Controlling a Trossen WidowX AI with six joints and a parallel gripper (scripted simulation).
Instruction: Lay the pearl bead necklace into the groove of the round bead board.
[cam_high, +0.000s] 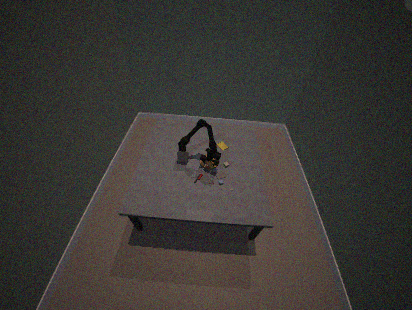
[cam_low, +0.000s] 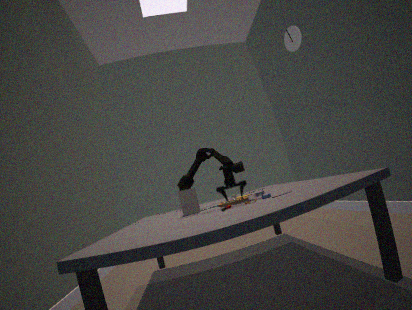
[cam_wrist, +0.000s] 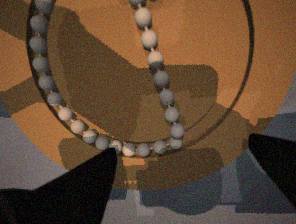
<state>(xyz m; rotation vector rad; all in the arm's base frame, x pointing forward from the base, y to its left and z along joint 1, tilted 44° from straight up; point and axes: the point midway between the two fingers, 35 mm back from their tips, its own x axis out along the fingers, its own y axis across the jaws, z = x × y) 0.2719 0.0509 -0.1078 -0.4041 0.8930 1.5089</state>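
Now: the grey flat piece 14 cm ahead of my gripper tip, 8 cm to the right of it and 2 cm below it. The rest, counted from my gripper tip: red tool 16 cm to the right, 7 cm behind, 2 cm below; bluish piece 18 cm to the right, 15 cm ahead, 1 cm below; yellow object 33 cm to the left, 11 cm ahead, 2 cm below.
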